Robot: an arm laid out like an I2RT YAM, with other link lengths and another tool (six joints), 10 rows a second.
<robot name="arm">
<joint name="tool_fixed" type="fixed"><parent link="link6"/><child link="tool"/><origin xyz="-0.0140 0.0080 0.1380" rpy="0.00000 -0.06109 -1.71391"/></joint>
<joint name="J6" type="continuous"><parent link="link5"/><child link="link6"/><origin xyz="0.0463 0.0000 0.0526" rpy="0.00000 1.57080 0.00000"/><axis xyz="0 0 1"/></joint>
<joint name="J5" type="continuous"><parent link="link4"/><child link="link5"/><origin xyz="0.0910 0.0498 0.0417" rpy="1.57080 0.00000 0.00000"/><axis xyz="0 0 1"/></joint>
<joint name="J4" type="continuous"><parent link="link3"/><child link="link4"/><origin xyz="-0.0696 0.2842 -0.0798" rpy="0.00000 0.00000 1.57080"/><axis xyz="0 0 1"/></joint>
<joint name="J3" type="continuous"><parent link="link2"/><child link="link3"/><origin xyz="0.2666 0.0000 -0.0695" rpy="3.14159 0.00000 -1.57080"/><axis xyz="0 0 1"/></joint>
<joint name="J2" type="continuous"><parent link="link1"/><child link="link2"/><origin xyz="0.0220 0.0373 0.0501" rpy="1.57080 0.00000 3.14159"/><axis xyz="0 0 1"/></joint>
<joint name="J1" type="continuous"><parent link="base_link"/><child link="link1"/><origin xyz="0.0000 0.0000 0.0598"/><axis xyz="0 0 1"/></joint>
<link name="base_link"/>
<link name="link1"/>
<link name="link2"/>
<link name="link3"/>
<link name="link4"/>
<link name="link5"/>
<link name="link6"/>
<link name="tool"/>
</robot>
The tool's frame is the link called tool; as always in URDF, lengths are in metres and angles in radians. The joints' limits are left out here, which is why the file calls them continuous.
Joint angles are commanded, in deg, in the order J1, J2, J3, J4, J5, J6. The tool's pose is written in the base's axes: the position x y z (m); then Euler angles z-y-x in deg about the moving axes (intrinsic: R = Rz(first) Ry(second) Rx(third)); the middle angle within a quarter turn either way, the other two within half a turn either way. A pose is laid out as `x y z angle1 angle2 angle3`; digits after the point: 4 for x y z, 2 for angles.
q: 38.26 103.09 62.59 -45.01 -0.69 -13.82
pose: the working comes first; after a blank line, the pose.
Where each joint sits with the arm in this pose, in the base's axes (m; each line is computed from the numbers above, not from the rounded line before):
J1: 0.0000 0.0000 0.0598
J2: -0.0058 0.0429 0.1099
J3: 0.0846 0.0257 0.3696
J4: 0.2404 0.2502 0.2379
J5: 0.3108 0.2526 0.1511
J6: 0.2721 0.2228 0.1008
the tool: 0.2773 0.2149 -0.0378

0.2773 0.2149 -0.0378 150.00 4.53 175.57
